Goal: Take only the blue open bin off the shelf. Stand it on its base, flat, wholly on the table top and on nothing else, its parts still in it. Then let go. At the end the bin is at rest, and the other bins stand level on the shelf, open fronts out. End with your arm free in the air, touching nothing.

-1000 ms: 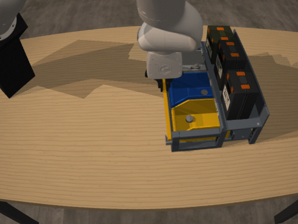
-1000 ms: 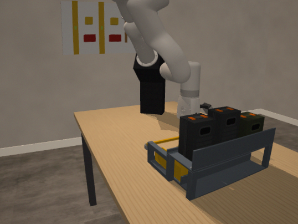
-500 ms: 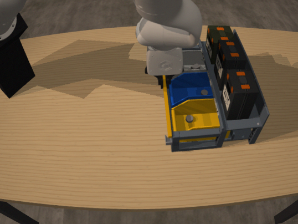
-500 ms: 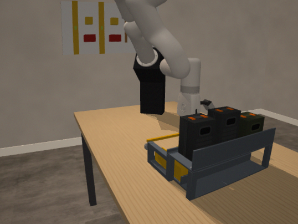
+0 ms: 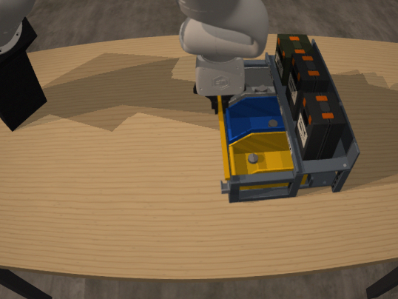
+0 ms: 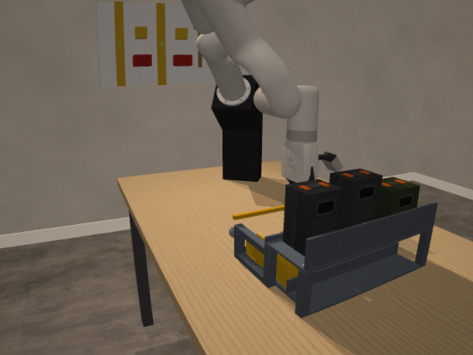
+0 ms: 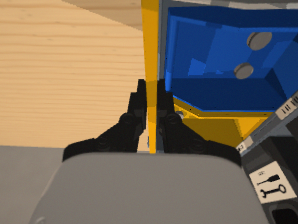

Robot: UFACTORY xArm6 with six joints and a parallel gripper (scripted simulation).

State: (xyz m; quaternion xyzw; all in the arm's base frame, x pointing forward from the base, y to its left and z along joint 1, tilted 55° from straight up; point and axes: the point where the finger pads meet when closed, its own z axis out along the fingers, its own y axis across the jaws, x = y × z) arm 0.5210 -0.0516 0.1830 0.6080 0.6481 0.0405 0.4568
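The yellow rail lies 20 mm below my hand. From my hand the other things lie so: yellow bin (130 mm to the right, 80 mm ahead, 70 mm below); then blue open bin (100 mm ahead, 70 mm below, 20 mm to the right); then grey bin (120 mm ahead, 90 mm to the left, 70 mm below).
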